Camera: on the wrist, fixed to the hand. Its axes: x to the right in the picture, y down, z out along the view.
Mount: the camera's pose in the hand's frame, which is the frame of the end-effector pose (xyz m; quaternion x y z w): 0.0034 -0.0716 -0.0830 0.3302 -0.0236 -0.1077 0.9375
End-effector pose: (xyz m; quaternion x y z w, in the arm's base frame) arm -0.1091 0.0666 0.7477 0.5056 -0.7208 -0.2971 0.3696
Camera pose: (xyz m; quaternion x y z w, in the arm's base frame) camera -0.0042 0.0365 0.7367 0.6666 -0.7281 -0.0923 0.1305
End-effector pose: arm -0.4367 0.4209 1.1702 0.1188 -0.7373 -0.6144 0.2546
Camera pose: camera -0.4061 0.3335 1.1114 0.2603 -0.8873 -0.3627 0.1159
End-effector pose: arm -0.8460 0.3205 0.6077 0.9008 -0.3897 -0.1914 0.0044
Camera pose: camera -0.7648 0.3562 0.6722 -0.8834 0.3316 0.0725 0.3231
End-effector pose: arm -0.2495 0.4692 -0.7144 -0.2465 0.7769 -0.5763 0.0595
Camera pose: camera -0.2612 0.5242 -0.6203 -0.3087 0.5101 -0.7974 0.0934
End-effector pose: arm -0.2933 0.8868 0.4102 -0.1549 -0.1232 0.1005 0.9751
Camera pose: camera -0.2562 0.7979 0.3578 0.1924 -0.1220 0.0335 0.9731
